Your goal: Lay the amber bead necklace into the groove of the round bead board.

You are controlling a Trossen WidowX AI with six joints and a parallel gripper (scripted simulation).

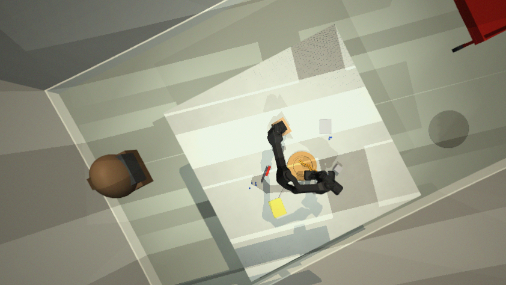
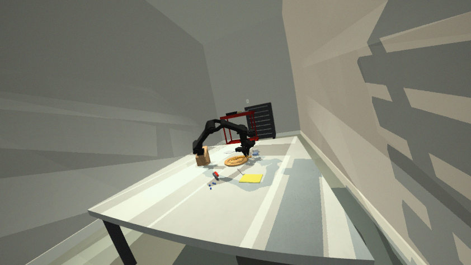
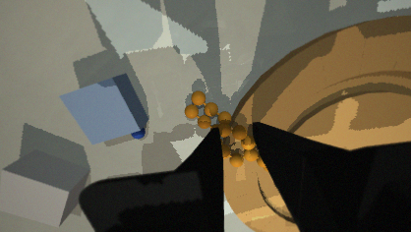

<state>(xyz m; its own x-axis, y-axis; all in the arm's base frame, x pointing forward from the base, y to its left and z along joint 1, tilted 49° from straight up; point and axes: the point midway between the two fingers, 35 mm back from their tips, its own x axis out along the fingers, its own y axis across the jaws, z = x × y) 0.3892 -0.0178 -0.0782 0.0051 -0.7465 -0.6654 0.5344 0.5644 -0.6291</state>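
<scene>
Right now my gripper tip is 9 cm past the round bead board, 5 cm to the left of it and 1 cm above it. From my gripper tip the other things lie so: grey square: 23 cm to the left, 23 cm behind, 2 cm below; then light blue cube: 7 cm ahead, 6 cm to the left, 1 cm below; then white cube: 15 cm to the left, 6 cm ahead.
</scene>
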